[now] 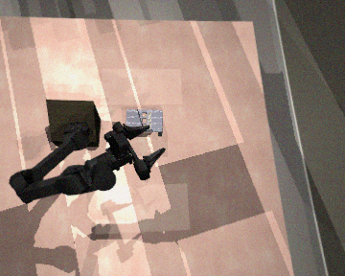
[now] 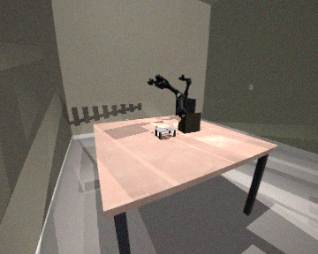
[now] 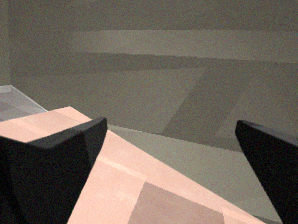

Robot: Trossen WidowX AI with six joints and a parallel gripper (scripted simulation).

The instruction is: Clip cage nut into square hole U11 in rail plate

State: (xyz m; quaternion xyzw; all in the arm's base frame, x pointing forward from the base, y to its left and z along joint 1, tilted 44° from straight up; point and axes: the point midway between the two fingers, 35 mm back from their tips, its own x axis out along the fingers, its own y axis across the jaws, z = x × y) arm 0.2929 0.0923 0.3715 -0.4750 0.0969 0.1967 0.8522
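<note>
My gripper tip is now 5 cm past the cage nut, 2 cm to the right of it and 44 cm above it. The rest, counted from my gripper tip: label strip 1 cm behind, 22 cm to the left, 40 cm below.
</note>
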